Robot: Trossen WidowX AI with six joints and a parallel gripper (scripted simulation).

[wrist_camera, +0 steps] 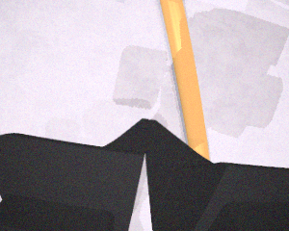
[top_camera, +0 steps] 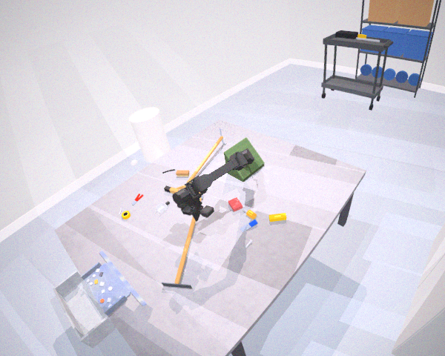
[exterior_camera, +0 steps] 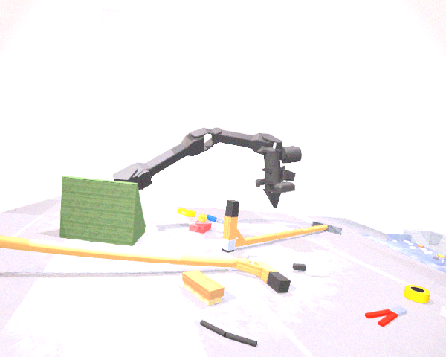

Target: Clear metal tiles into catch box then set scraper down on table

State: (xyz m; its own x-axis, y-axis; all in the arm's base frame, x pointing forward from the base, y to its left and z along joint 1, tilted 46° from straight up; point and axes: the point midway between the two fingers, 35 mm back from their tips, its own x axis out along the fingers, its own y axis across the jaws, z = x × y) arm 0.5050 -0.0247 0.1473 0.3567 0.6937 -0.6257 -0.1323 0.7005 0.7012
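Now: the long scraper 4 cm below my gripper tip, 4 cm ahead of it and 3 cm to the right of it. Round my gripper tip: blue piece: 19 cm to the left, 17 cm behind, 10 cm below; then red block: 26 cm behind, 9 cm below, 4 cm to the left; then yellow tape roll: 48 cm to the right, 15 cm ahead, 9 cm below.
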